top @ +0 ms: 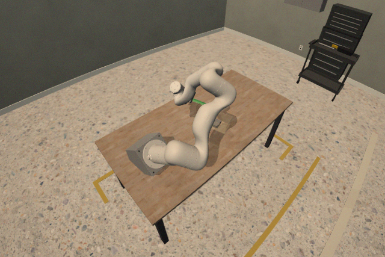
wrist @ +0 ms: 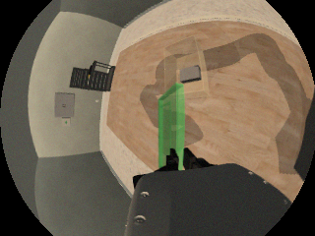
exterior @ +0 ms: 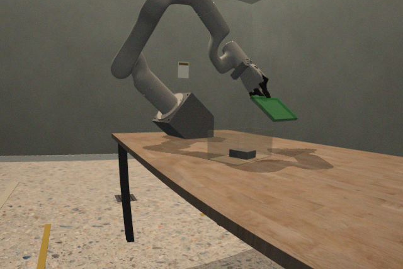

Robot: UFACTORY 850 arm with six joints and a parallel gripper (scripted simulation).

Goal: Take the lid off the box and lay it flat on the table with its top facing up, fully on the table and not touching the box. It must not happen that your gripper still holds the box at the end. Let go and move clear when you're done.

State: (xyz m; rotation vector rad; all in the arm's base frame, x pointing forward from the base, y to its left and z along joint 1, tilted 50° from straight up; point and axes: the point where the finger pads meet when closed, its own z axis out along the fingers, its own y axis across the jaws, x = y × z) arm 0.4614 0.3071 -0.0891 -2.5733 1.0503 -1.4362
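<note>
My gripper is now 7 cm short of the green lid, 5 cm above it and 1 cm to the right of it. Round my hand: box: 20 cm to the right, 18 cm below, 14 cm ahead.
</note>
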